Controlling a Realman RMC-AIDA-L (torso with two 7-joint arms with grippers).
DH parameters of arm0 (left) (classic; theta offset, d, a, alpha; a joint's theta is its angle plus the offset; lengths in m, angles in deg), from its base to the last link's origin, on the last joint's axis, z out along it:
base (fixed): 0 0 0 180
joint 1: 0 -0.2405 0 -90
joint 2: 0 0 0 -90
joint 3: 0 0.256 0 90
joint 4: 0 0 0 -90
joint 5: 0 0.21 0 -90
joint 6: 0 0 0 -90
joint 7: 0 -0.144 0 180
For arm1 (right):
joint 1: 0 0.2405 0 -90
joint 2: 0 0 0 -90
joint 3: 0 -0.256 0 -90
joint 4: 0 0 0 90
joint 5: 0 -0.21 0 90
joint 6: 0 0 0 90
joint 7: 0 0.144 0 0
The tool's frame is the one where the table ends.
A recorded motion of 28 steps. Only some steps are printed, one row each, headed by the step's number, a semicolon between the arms.
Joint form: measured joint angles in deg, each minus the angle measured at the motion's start. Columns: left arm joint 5, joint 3, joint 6, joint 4, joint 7, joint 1, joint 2; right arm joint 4, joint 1, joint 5, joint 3, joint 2, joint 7, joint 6.
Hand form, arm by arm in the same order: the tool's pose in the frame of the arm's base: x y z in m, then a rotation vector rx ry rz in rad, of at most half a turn. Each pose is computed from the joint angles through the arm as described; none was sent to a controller.
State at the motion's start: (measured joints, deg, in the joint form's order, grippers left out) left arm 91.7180 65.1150 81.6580 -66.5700 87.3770 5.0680 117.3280; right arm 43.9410 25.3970 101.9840 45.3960 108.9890 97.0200 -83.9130
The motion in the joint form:
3: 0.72 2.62 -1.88 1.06 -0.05 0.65 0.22; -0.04 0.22 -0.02 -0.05 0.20 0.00 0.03
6: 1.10 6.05 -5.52 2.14 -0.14 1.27 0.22; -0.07 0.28 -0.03 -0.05 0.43 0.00 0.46
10: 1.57 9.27 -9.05 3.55 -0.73 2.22 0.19; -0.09 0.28 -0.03 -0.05 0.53 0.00 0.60
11: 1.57 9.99 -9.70 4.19 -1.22 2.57 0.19; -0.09 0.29 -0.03 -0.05 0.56 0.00 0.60
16: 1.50 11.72 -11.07 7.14 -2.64 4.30 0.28; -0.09 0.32 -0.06 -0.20 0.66 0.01 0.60
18: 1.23 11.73 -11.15 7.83 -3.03 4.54 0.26; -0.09 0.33 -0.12 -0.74 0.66 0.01 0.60
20: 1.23 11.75 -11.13 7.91 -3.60 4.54 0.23; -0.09 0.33 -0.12 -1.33 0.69 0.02 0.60
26: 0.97 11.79 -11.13 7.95 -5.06 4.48 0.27; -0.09 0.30 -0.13 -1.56 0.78 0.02 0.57
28: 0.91 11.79 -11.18 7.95 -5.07 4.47 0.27; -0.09 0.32 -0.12 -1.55 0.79 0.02 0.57
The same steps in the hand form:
3: -0.2686 0.2779 0.0294 -2.5915 -0.5676 -0.6433; 0.2883 0.3538 0.0916 -2.4541 0.8658 0.6927
6: -0.2679 0.2823 0.0155 -2.6048 -0.5764 -0.6019; 0.2881 0.3546 0.0902 -2.4485 0.8682 0.6942
10: -0.2674 0.2869 0.0017 -2.6208 -0.5706 -0.5549; 0.2881 0.3548 0.0896 -2.4467 0.8699 0.6950
11: -0.2673 0.2877 -0.0021 -2.6280 -0.5650 -0.5460; 0.2880 0.3548 0.0894 -2.4469 0.8700 0.6956
16: -0.2670 0.2906 -0.0149 -2.6568 -0.5585 -0.5291; 0.2877 0.3549 0.0892 -2.4447 0.8708 0.7000
18: -0.2678 0.2909 -0.0161 -2.6570 -0.5612 -0.5318; 0.2880 0.3553 0.0910 -2.4348 0.8710 0.7074
20: -0.2681 0.2907 -0.0162 -2.6592 -0.5493 -0.5281; 0.2886 0.3556 0.0926 -2.4245 0.8723 0.7144
26: -0.2679 0.2905 -0.0163 -2.6605 -0.5179 -0.5269; 0.2887 0.3554 0.0927 -2.4209 0.8741 0.7188
28: -0.2679 0.2906 -0.0163 -2.6591 -0.5183 -0.5276; 0.2886 0.3555 0.0926 -2.4214 0.8738 0.7188

